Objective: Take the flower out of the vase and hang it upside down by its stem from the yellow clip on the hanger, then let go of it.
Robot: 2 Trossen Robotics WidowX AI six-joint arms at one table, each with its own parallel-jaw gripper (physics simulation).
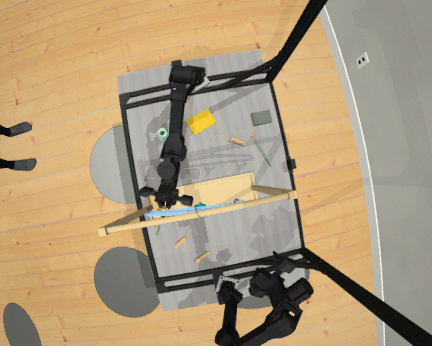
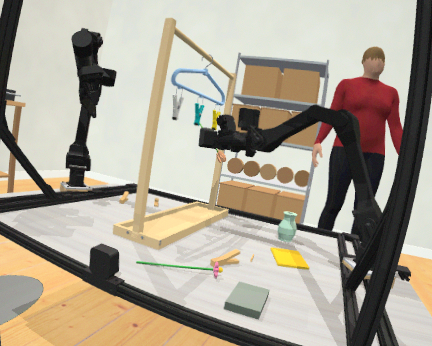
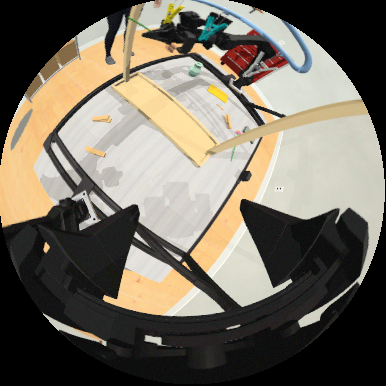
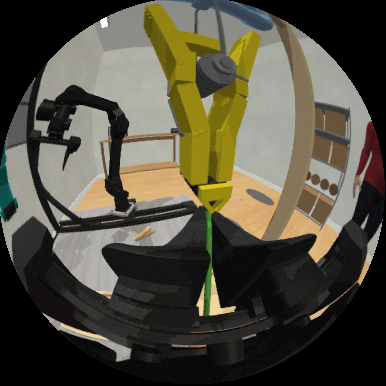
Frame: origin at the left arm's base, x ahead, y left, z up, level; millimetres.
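Where they show: left gripper, fingertip midpoint: (image 1: 265, 259) (image 2: 95, 111) (image 3: 189, 207) (image 4: 49, 169); right gripper, fingertip midpoint: (image 3: 141, 34) (image 4: 203, 210); left arm's base, origin of the base link: (image 1: 227, 287) (image 2: 76, 185) (image 3: 79, 211) (image 4: 122, 207); right arm's base, origin of the base link: (image 3: 236, 84).
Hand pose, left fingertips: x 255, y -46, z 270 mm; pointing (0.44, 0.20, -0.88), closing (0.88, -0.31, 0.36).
Note:
Each offset is from my left fingertips to the top centre of the thing. "spot": to the spot under its first point.
The blue hanger @(273 mm left, 133 mm ahead, 184 mm up) (image 1: 175, 211) (image 2: 190, 71) (image 3: 305, 62) carries the yellow clip @(388 mm left, 87 mm ahead, 97 mm up) (image 2: 216, 120) (image 3: 173, 14) (image 4: 193, 155). My right gripper (image 4: 203, 210) (image 2: 205, 136) is shut on the flower's green stem (image 4: 208, 237) (image 3: 140, 23), directly below the yellow clip's tip. The flower's orange-pink head @(spot: 387 mm left, 145 mm ahead, 77 mm down) (image 2: 221, 156) hangs below the gripper, upside down. Whether the stem's end sits between the clip's jaws cannot be told. My left gripper (image 3: 189, 207) is open and empty, away from the hanger. The pale green vase @(520 mm left, 361 mm ahead, 214 mm down) (image 1: 162, 134) (image 2: 287, 227) (image 3: 195, 70) stands upright on the table.
A teal clip @(spot: 268 mm left, 141 mm ahead, 40 mm up) (image 2: 198, 114) (image 3: 213, 27) and a grey clip @(spot: 159 mm left, 187 mm ahead, 43 mm up) (image 2: 177, 106) also hang from the hanger. The wooden rack (image 2: 155, 125) stands on the table. A second, pink flower @(65 mm left, 416 mm ahead, 272 mm down) (image 2: 175, 265), a yellow pad @(378 mm left, 473 mm ahead, 297 mm down) (image 2: 290, 258), a grey-green block @(103 mm left, 573 mm ahead, 288 mm down) (image 2: 247, 300) and several wooden pieces lie around.

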